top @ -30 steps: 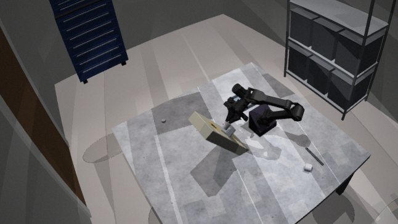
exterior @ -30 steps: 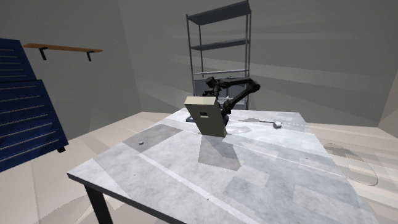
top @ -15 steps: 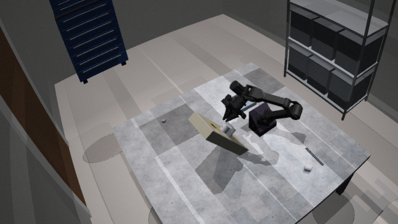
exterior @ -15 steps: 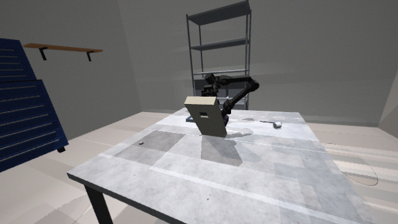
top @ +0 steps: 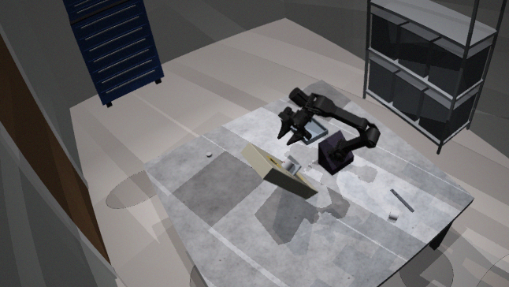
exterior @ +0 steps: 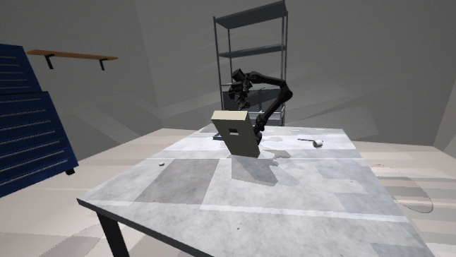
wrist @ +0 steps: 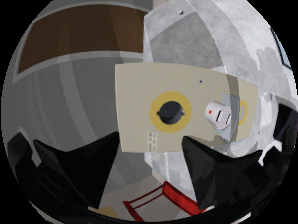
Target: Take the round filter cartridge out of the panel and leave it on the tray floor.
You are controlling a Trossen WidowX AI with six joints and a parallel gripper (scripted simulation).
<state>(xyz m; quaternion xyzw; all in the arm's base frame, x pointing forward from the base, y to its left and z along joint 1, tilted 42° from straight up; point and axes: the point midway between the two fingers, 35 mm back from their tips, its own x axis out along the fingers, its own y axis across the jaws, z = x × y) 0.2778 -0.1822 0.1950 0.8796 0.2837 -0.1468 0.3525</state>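
The round filter cartridge is 150 mm below my gripper tip and 20 mm behind it. Also, from my gripper tip: service panel (170 mm below, 20 mm ahead); tray (350 mm behind, 330 mm below, 280 mm to the right).
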